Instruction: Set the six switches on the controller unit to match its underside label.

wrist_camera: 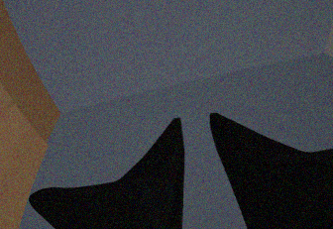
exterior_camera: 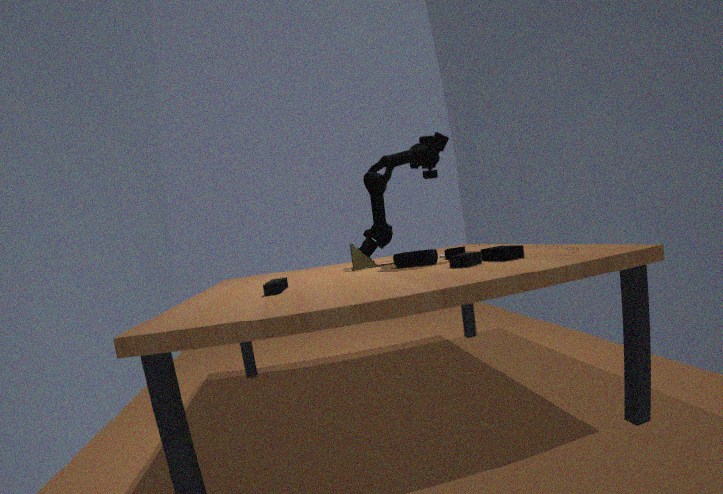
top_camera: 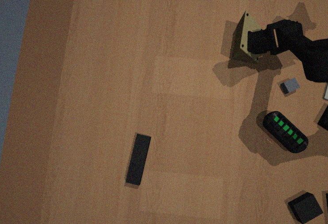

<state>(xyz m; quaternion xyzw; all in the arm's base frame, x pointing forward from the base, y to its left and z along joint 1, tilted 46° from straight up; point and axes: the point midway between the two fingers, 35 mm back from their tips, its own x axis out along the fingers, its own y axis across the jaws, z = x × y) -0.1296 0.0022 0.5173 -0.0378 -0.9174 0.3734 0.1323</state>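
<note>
Now: the pale block 25 cm ahead of my gripper tip, 7 cm to the right of it and 44 cm below it. From my gripper tip the other things lie so: dark cube: 63 cm ahead, 20 cm to the right, 42 cm below; small grey cube: 24 cm ahead, 23 cm to the right, 43 cm below; long black bar: 50 cm ahead, 74 cm to the right, 42 cm below.
</note>
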